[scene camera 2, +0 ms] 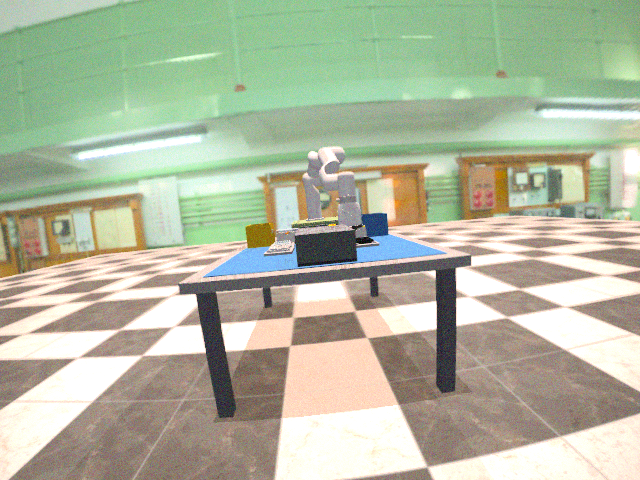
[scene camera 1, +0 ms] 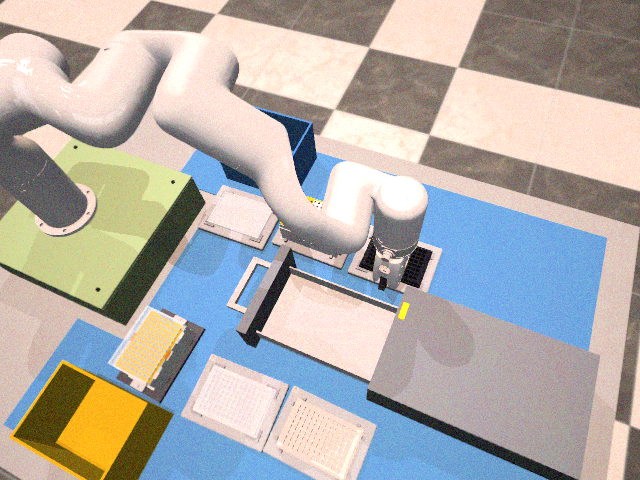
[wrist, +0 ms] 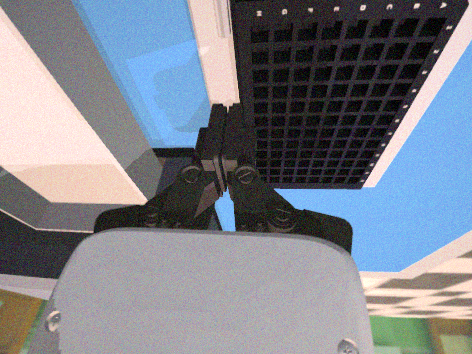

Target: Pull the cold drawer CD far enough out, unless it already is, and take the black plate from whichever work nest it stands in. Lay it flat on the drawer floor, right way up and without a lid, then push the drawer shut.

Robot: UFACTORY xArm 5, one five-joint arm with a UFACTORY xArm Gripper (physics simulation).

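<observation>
The black plate stands flat and without a lid in a pale work nest, its wells facing up. The arm hides part of it in scene camera 1. The drawer stands pulled out of its grey housing, and its visible floor is bare. Its dark front and pale handle face the robot base. My gripper is shut and empty, over the plate's long edge on the side towards the drawer.
A white plate and a partly hidden tip rack are nearby. A blue bin stands behind them. Across the drawer are a white plate, a cream plate, a yellow plate and a yellow bin.
</observation>
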